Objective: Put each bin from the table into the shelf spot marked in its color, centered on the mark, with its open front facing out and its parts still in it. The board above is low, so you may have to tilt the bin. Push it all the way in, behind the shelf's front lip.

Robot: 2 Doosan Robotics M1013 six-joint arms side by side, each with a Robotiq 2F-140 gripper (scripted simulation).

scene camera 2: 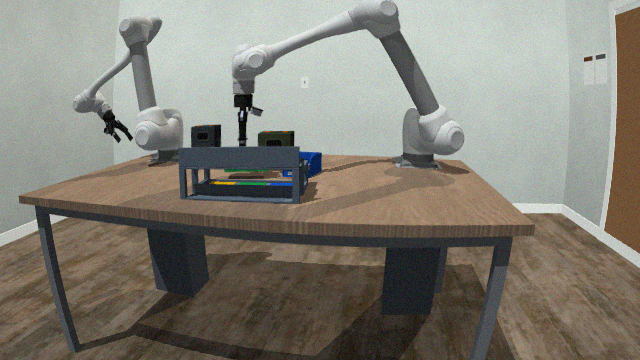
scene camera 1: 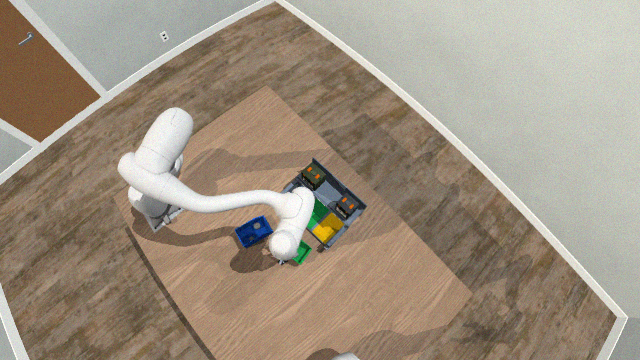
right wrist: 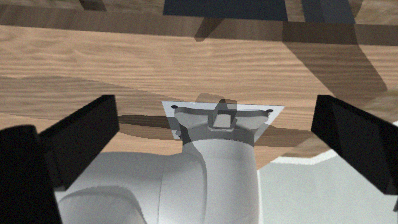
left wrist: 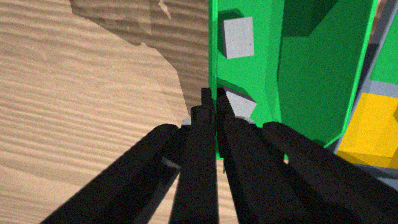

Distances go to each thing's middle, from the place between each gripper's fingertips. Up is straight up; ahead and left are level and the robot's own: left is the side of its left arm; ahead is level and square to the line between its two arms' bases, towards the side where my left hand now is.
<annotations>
My left hand is 4 cm short of the green bin (left wrist: 304, 73), 3 cm to the right of it and 4 cm above it.
My right hand is 920 mm to the right of the green bin, 410 mm short of it and 50 mm above it.
</annotations>
